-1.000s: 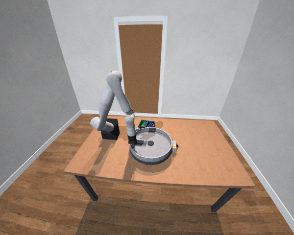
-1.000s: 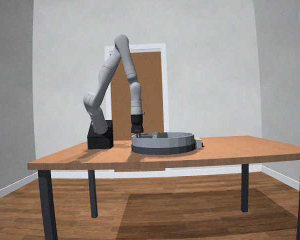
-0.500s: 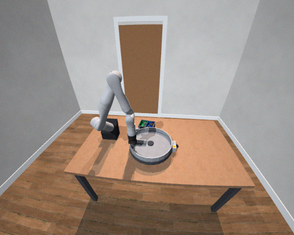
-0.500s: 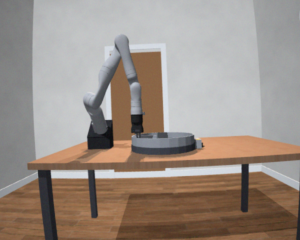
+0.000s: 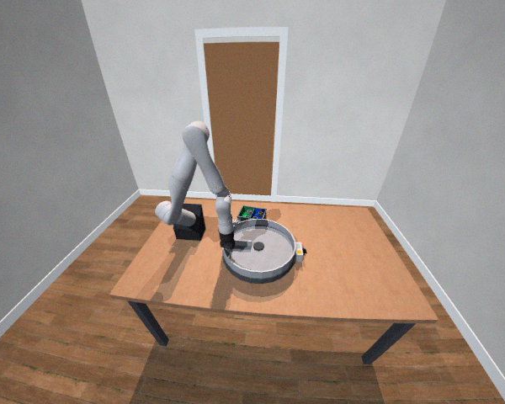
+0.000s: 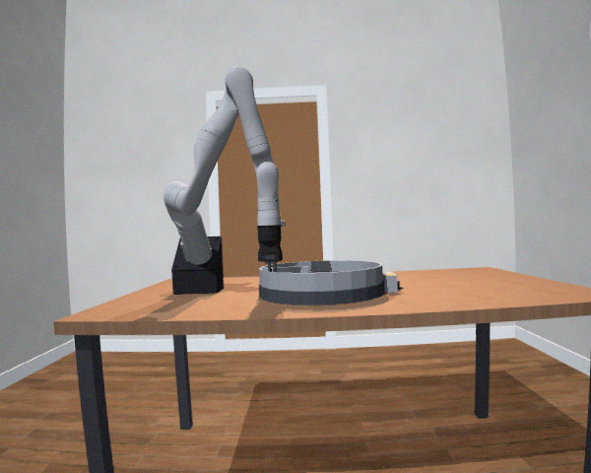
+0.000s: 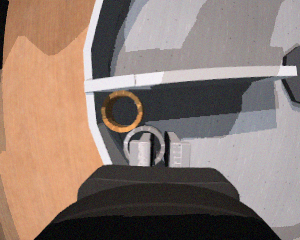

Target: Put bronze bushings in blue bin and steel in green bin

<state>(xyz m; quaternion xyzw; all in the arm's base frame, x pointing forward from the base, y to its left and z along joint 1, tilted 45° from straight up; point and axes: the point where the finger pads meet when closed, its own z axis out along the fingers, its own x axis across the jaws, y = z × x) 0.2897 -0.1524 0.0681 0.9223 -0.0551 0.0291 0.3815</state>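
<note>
The blue bin lies 90 mm ahead of my hand, 390 mm to the left of it and 50 mm below it. From my hand the other things lie so: grey turntable (160 mm ahead, 50 mm to the left, 20 mm below).
</note>
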